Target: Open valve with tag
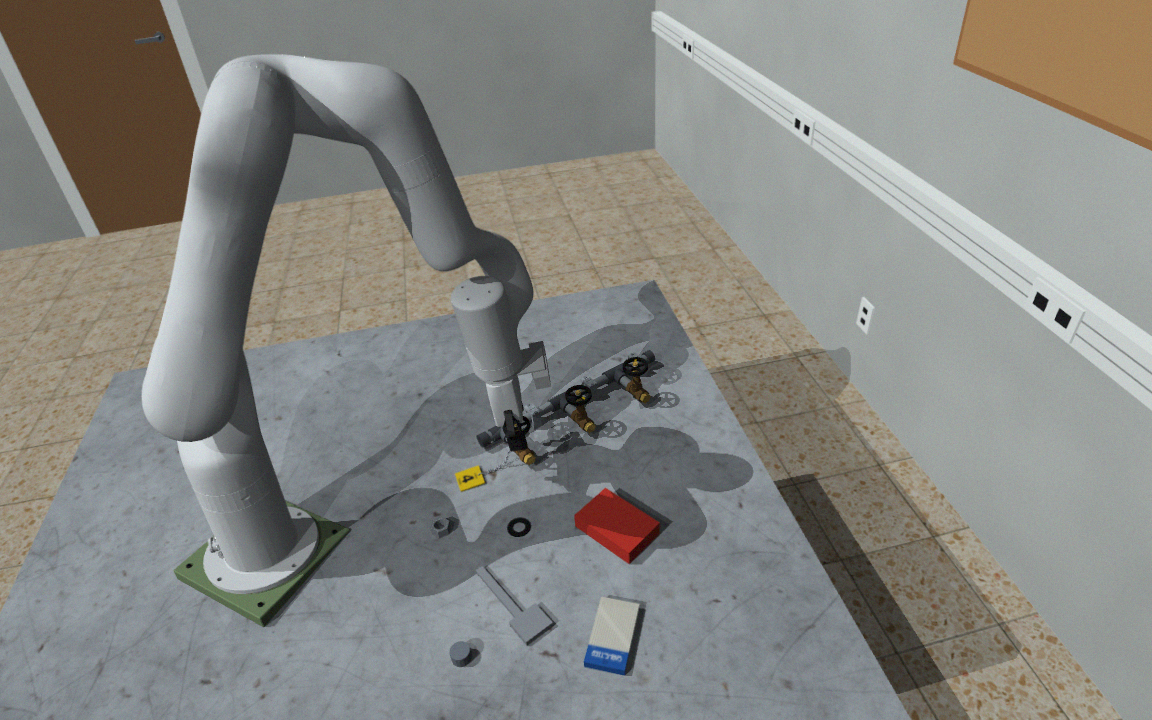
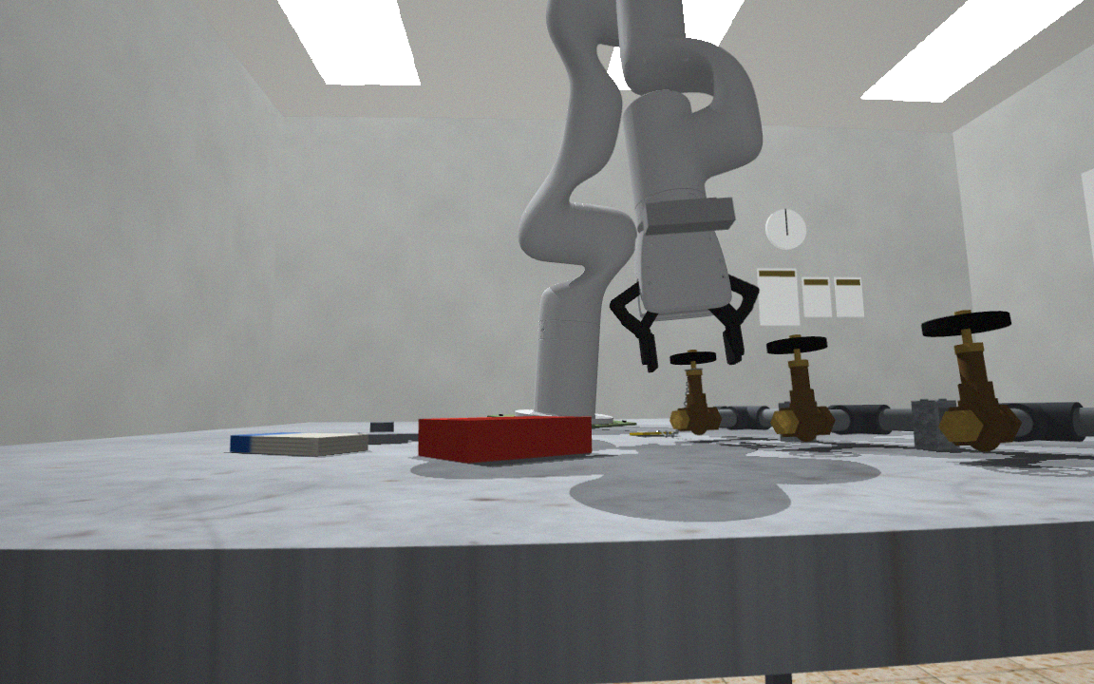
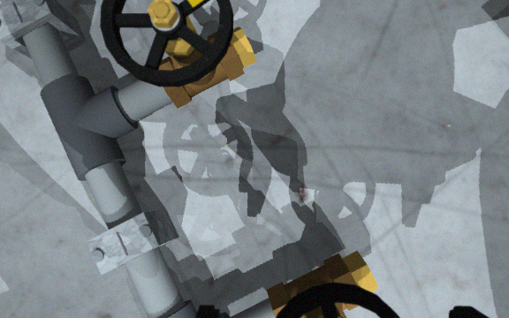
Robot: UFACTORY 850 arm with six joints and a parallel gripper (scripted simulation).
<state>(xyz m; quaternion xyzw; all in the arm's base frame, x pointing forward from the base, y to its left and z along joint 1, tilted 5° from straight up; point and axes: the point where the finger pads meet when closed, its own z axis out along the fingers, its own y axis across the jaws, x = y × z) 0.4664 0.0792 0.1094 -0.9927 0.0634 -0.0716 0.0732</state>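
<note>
Now: hand 90 mm past the yellow tag, 90 mm above it and 20 mm to the left of it. Also, from my hand: black washer: 160 mm to the right, 90 mm below, 40 mm behind; red block: 210 mm to the right, 130 mm ahead, 80 mm below; grey nut: 170 mm behind, 120 mm to the right, 80 mm below.
</note>
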